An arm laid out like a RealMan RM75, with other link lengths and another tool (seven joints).
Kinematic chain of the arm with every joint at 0, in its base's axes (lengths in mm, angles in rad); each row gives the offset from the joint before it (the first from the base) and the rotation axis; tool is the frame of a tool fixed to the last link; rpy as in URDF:
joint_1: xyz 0 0 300.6 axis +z
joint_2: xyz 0 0 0 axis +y
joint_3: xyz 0 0 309.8 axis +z
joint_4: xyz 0 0 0 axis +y
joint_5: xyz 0 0 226.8 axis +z
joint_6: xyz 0 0 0 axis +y
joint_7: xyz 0 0 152.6 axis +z
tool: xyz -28 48 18 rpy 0 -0.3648 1.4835
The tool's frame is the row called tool.
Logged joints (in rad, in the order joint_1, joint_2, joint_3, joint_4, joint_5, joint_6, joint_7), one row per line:
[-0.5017 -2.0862 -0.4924 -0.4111 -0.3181 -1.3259 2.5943]
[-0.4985 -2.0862 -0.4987 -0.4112 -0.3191 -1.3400 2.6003]
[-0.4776 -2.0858 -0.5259 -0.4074 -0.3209 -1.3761 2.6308]
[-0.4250 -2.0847 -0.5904 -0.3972 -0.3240 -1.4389 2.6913]
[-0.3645 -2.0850 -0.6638 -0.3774 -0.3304 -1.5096 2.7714]
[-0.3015 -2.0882 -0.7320 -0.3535 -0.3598 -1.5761 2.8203]
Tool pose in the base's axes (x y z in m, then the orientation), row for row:
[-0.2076 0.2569 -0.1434 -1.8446 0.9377 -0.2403]
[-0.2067 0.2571 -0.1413 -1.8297 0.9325 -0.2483]
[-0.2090 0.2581 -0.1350 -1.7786 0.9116 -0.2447]
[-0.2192 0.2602 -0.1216 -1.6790 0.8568 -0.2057]
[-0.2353 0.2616 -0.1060 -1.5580 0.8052 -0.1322]
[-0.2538 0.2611 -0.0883 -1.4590 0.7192 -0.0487]
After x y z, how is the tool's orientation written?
As a rotation vector, in radians.
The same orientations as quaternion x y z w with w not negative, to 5 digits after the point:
[-0.76435 0.38856 -0.09957 0.50486]
[-0.76024 0.38746 -0.10317 0.51114]
[-0.74650 0.38261 -0.10270 0.53460]
[-0.71927 0.36704 -0.08812 0.58324]
[-0.68241 0.35268 -0.05790 0.63763]
[-0.65163 0.32121 -0.02175 0.68683]

